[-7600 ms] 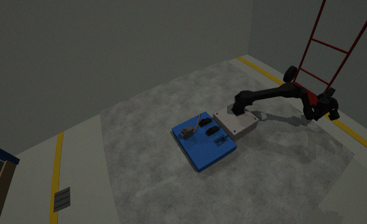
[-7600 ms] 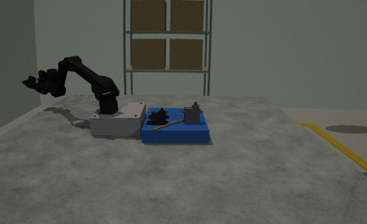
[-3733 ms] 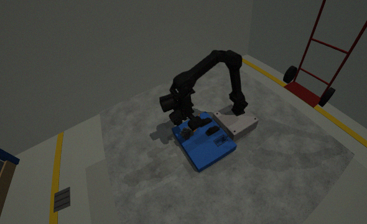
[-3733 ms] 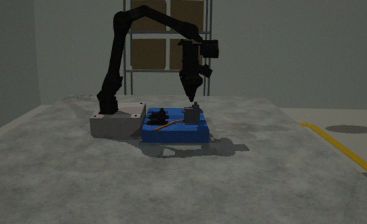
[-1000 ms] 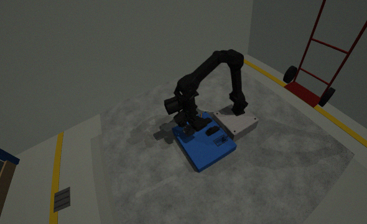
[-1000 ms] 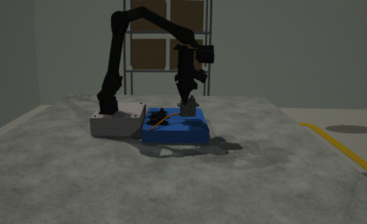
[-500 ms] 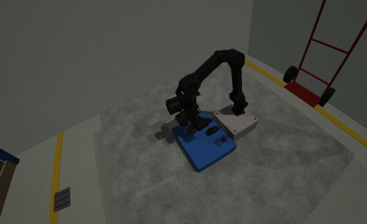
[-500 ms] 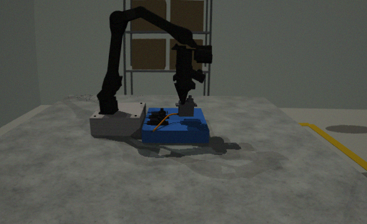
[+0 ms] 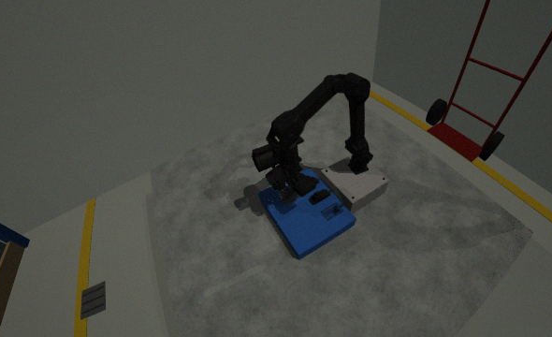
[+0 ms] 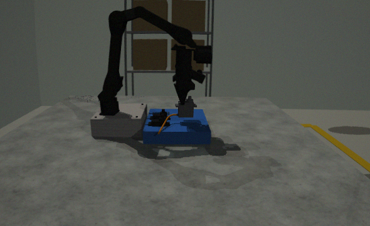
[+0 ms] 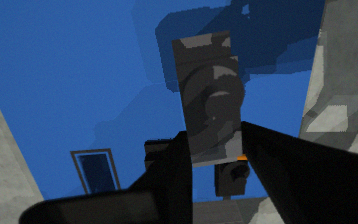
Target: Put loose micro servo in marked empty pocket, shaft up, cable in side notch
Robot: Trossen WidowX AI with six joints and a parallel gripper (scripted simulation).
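Now: the blue deck 100 mm below my gripper tip, 50 mm to the left of it and 10 mm ahead of it.
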